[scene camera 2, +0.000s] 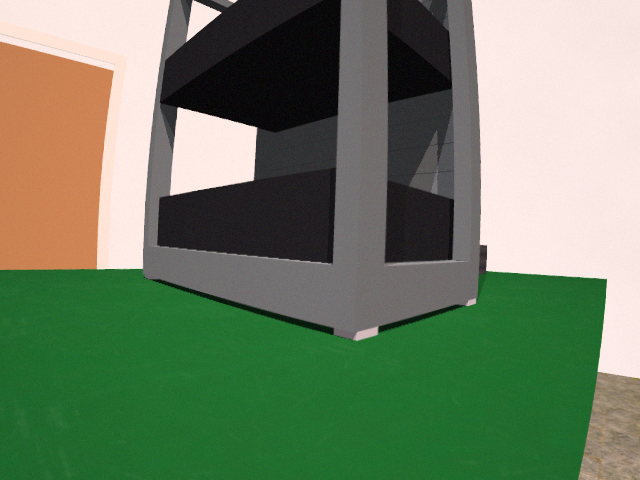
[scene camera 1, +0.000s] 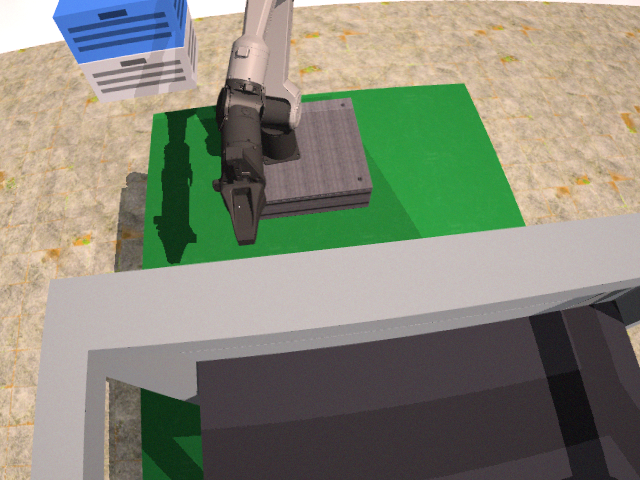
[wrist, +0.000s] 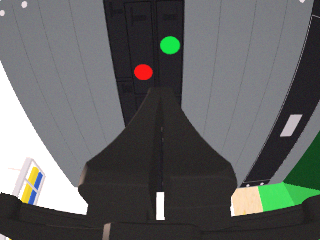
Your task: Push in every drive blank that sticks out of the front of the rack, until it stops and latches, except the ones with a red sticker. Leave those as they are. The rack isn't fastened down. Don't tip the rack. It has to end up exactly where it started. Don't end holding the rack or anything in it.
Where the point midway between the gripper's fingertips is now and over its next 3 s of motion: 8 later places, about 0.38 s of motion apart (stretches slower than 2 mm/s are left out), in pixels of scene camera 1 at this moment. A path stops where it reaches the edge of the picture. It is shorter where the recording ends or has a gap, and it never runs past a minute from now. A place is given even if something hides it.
The gripper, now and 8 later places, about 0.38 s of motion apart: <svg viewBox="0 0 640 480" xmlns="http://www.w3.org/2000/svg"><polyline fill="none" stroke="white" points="246,242 266,243 291,243 317,244 340,246 345,248 352,284 354,297 355,300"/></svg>
